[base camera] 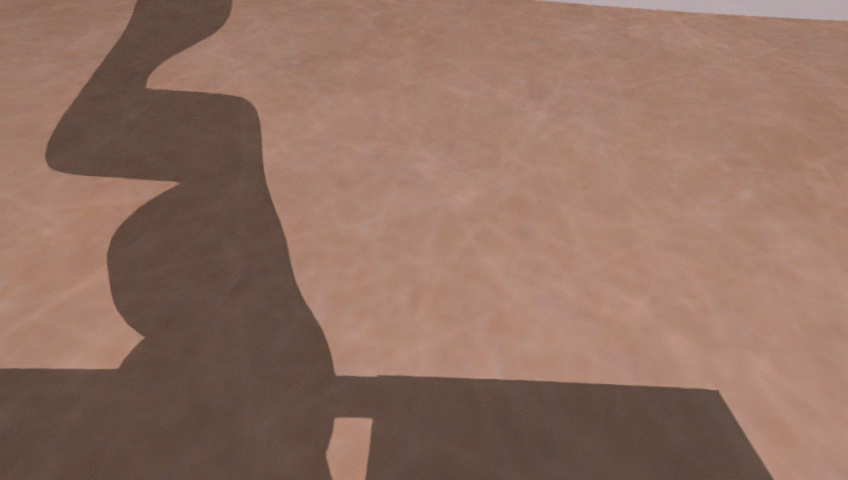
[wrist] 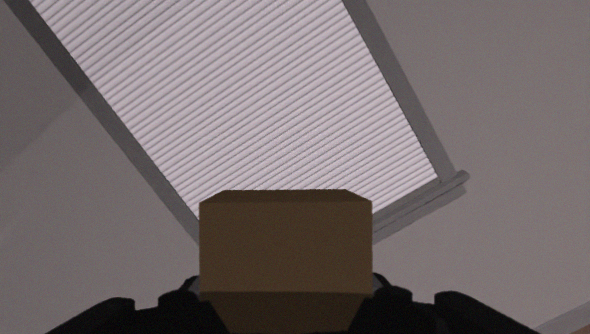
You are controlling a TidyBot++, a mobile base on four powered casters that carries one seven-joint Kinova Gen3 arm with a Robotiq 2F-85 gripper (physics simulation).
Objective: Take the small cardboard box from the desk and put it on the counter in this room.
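Frame: origin at the arm's base, x ahead, y left, z up, level; metres.
Where they show: gripper, fingertip midpoint: (wrist: 285, 284).
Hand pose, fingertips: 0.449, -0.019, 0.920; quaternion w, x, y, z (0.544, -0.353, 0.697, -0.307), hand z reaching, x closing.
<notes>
After its pixels a point has its place, as x, y, z.
The small cardboard box (wrist: 285, 247) @(0.411, -0.032, 0.952) shows brown and shaded at the bottom middle of the wrist view. My gripper (wrist: 285, 284) @(0.449, -0.019, 0.920) is shut on it, with one black finger at its left side and one at its right side. The lower end of the box runs down between the fingers. The gripper and the box do not show in the base camera view. The desk and the counter do not show in either view.
In the wrist view, a window with white slatted blinds (wrist: 260, 100) @(1.364, -0.153, 0.981) and a grey frame (wrist: 400, 85) @(1.266, -0.526, 0.789) is set in a grey wall (wrist: 515, 125) @(1.222, -0.783, 0.476). In the base camera view, the arm's dark shadow lies on the tan floor (base camera: 505, 208) @(0.547, -0.089, -0.397), and a pale wall (base camera: 773, 7) @(1.227, -0.706, -0.379) stands at the top right.
</notes>
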